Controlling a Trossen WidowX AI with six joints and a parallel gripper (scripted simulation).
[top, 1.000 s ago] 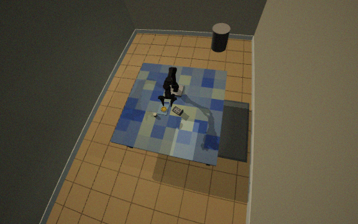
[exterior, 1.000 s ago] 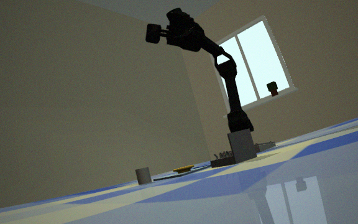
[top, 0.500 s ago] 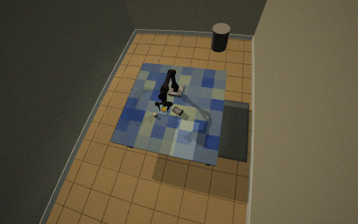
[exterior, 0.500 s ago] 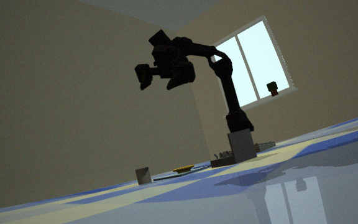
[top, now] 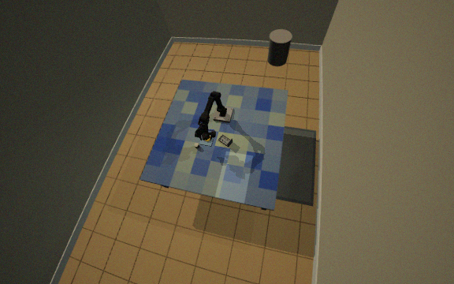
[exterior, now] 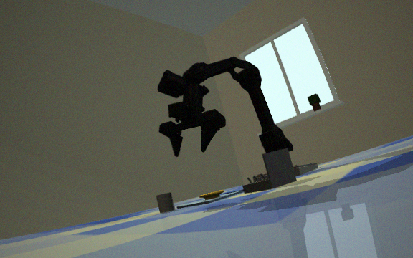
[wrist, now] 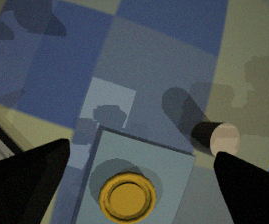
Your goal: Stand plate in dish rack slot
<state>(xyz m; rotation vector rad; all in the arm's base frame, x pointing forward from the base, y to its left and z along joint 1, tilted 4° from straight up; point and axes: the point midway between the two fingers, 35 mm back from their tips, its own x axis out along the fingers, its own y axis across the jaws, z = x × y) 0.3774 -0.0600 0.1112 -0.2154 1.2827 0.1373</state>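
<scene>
Right now the yellow plate is 8 cm behind my gripper tip, 3 cm to the right of it and 12 cm below it. Round my gripper tip: light-blue mat 8 cm behind, 4 cm to the right, 13 cm below; dish rack 9 cm behind, 15 cm to the left, 11 cm below; cup 2 cm ahead, 11 cm to the right, 11 cm below.
</scene>
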